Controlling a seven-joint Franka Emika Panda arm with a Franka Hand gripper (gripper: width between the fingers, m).
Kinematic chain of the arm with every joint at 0, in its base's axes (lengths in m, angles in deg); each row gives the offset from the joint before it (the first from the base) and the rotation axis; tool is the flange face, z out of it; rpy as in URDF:
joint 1: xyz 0 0 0.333 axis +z
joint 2: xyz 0 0 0 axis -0.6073 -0.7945 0
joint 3: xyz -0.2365 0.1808 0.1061 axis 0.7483 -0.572 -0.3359
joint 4: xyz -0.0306 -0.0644 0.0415 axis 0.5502 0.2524 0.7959
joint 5: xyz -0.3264 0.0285 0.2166 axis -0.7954 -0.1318 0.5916
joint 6: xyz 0 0 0 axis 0.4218 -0.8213 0.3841
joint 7: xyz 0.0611 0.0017 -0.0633 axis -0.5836 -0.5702 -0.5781
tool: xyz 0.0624 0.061 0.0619 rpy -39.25 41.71 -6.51
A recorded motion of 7 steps. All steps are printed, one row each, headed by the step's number.
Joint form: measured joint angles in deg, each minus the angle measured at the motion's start. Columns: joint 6, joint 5, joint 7, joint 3, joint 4, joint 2, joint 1.
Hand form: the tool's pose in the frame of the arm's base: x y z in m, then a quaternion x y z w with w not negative. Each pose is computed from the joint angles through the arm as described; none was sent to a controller.
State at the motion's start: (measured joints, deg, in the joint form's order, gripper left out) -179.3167 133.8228 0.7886 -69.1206 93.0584 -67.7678 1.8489
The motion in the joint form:
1: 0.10 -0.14 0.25 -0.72 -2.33 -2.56 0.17
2: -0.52 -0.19 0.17 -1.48 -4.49 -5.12 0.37
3: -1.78 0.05 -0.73 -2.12 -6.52 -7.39 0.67
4: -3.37 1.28 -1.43 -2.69 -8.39 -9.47 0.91
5: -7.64 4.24 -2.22 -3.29 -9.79 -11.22 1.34
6: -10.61 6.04 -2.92 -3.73 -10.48 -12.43 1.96
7: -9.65 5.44 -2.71 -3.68 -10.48 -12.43 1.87
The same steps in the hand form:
1: 0.4540 -0.1084 0.3339 -0.77689 0.34622 0.11526 0.51312
2: 0.4672 -0.1067 0.3283 -0.77773 0.34255 0.11870 0.51351
3: 0.4805 -0.1058 0.3236 -0.77611 0.34780 0.11958 0.51224
4: 0.4941 -0.1059 0.3199 -0.77027 0.35715 0.11397 0.51589
5: 0.5094 -0.1085 0.3157 -0.75893 0.38393 0.09008 0.51818
6: 0.5184 -0.1068 0.3105 -0.75140 0.40197 0.07908 0.51726
7: 0.5170 -0.1059 0.3104 -0.75382 0.39524 0.08480 0.51801

